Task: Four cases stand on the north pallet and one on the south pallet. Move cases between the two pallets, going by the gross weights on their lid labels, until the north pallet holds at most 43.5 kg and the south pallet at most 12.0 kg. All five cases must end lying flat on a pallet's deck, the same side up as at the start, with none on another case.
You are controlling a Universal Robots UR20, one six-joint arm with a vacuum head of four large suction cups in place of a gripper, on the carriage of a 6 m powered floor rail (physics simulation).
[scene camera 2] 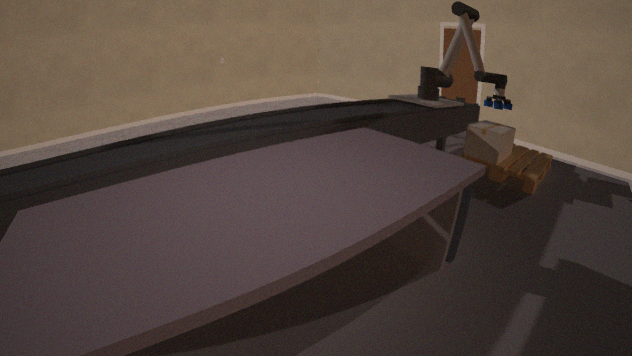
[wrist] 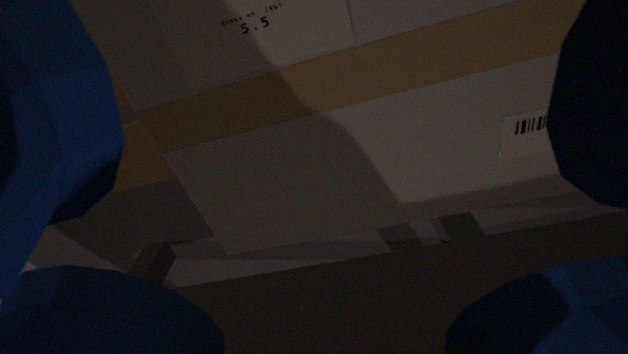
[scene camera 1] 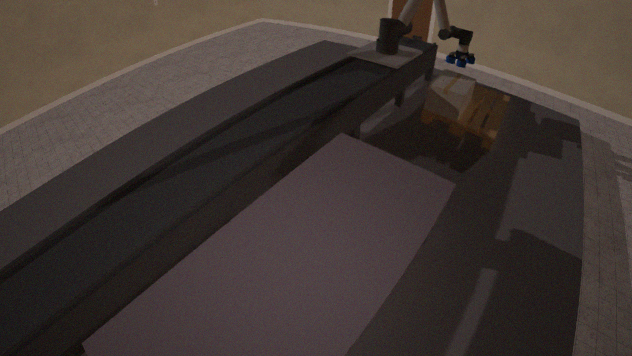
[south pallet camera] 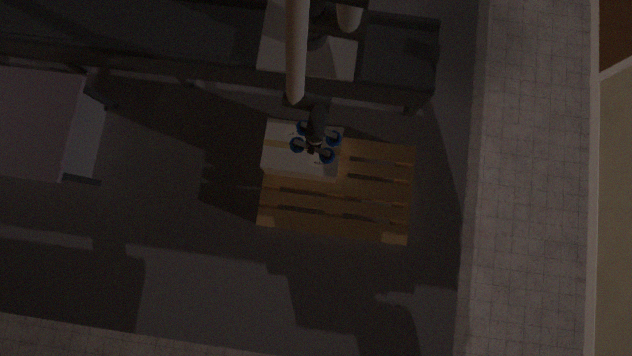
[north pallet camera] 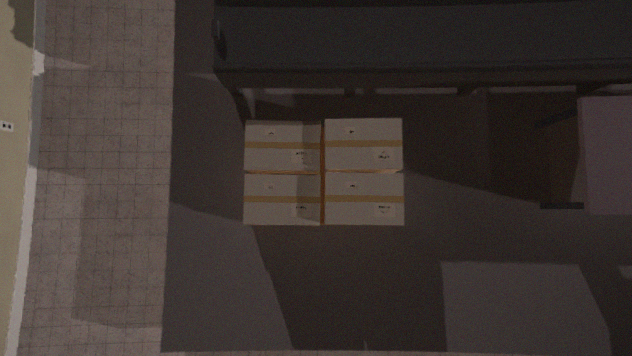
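Pixels of known places: hand, tool point: (wrist: 331,242); arm's base, link origin: (scene camera 2: 428,98) (scene camera 1: 386,51) (south pallet camera: 310,35).
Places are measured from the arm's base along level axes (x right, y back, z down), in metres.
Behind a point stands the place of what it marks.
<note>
My suction gripper (scene camera 1: 460,60) {x -0.147, y -0.796, z -0.060 m} (scene camera 2: 498,104) (south pallet camera: 316,142) {x -0.147, y -0.796, z -0.060 m} has four blue cups and carries no case. It hangs a little above the white case (scene camera 1: 452,92) {x 0.230, y -0.865, z 0.137 m} (scene camera 2: 490,142) {x 0.233, y -0.883, z 0.235 m} (south pallet camera: 280,161) {x 0.090, y -0.923, z 0.127 m} (wrist: 290,190) {x -0.213, y -0.694, z 0.128 m} on the south pallet (scene camera 2: 537,166) {x -0.205, y -1.329, z 0.426 m} (south pallet camera: 372,191) {x -0.637, y -1.013, z 0.426 m} (wrist: 145,155) {x -0.597, y -0.672, z 0.426 m}; a gap shows between cups and lid. This taped case lies flat at the pallet's rail-side corner nearer the table. Its label reads 5.5 in the wrist view. In the north pallet camera, four white taped cases (north pallet camera: 270,161) {x 5.560, y -0.923, z 0.174 m} (north pallet camera: 350,161) {x 4.973, y -0.929, z 0.130 m} (north pallet camera: 270,216) {x 5.556, y -1.328, z 0.186 m} (north pallet camera: 350,216) {x 4.976, y -1.326, z 0.131 m} lie flat, two by two, their labels too small to read.
The long dark rail (scene camera 1: 250,130) (north pallet camera: 425,37) runs beside both pallets, and the arm's base (scene camera 1: 387,37) {x 0.092, y -0.038, z -0.189 m} (scene camera 2: 428,82) {x 0.089, y -0.045, z -0.192 m} stands on it near the south end. A long pinkish table (scene camera 1: 300,240) {x 2.406, y -0.844, z 0.040 m} (scene camera 2: 225,225) {x 2.713, y -1.041, z 0.040 m} (north pallet camera: 607,155) {x 3.270, y -0.906, z 0.040 m} (south pallet camera: 35,125) {x 1.863, y -0.915, z 0.040 m} stands between the pallets.
</note>
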